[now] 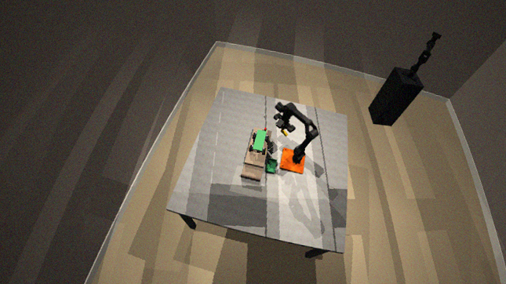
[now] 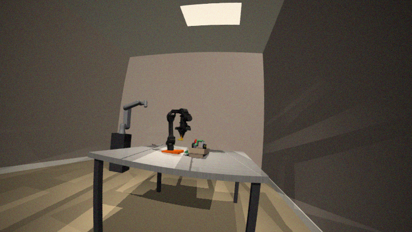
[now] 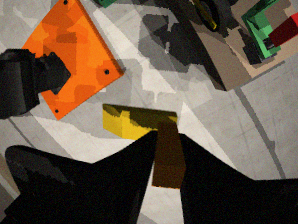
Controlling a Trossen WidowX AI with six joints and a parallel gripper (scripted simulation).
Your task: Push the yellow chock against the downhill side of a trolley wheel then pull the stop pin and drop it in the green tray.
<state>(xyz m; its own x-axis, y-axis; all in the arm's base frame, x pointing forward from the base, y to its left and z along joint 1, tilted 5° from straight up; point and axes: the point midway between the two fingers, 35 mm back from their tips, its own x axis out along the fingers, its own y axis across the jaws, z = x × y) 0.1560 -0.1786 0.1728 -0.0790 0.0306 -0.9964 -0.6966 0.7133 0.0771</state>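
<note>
My gripper tip is now 2 cm past the yellow chock, 1 cm to the right of it and 1 cm above it. Also, from my gripper tip: tan ramp (17 cm ahead, 13 cm below, 11 cm to the left); red-headed stop pin (13 cm ahead, 4 cm below, 1 cm to the right); green trolley (17 cm ahead, 10 cm to the left, 6 cm below).
</note>
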